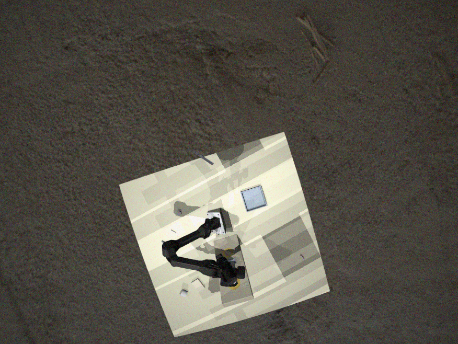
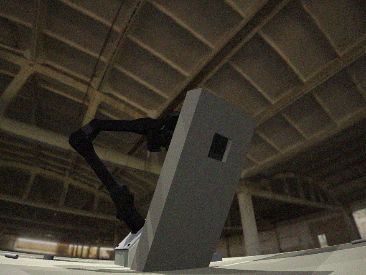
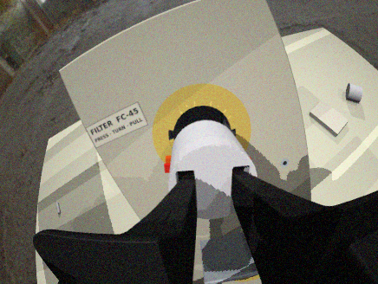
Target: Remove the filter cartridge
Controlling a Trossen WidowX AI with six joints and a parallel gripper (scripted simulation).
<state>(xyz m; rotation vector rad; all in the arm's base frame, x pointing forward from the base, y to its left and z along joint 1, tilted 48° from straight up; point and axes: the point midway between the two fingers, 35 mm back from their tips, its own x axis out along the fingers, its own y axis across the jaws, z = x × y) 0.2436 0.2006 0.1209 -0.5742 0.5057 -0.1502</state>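
Now: gripper tip 390 mm past the blue-grey tray, 290 mm above it and 220 mm to the right of it. From my gripper tip the other things lie so: round filter cartridge 10 mm below, 10 mm ahead; short bar 470 mm to the right, 300 mm below, 160 mm behind; flat white block 300 mm below, 280 mm to the right, 200 mm ahead.
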